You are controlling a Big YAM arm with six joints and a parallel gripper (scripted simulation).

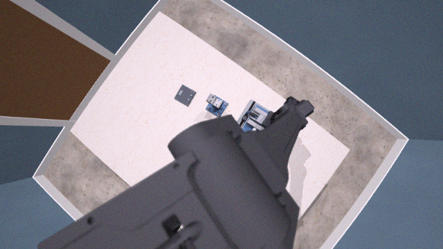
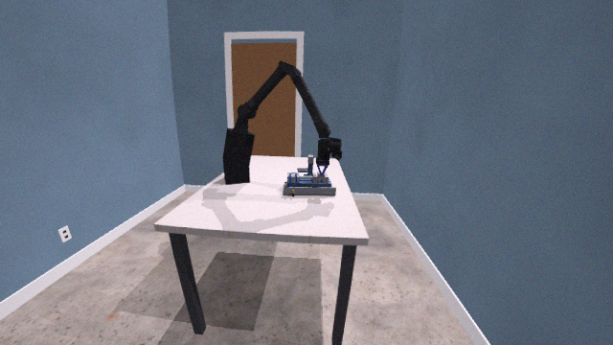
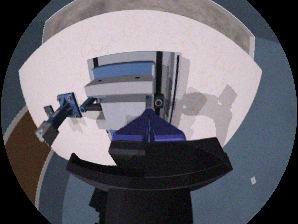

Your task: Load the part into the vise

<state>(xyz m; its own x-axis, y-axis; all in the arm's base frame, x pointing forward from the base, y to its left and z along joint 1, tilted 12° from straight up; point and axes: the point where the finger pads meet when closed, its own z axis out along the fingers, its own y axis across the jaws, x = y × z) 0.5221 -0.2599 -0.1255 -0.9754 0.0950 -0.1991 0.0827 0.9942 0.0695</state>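
The part lies 30 mm to the left of my hand and 20 mm below it. The rest, counted from my hand: dark square plate: 460 mm to the left, 110 mm below, 40 mm behind.
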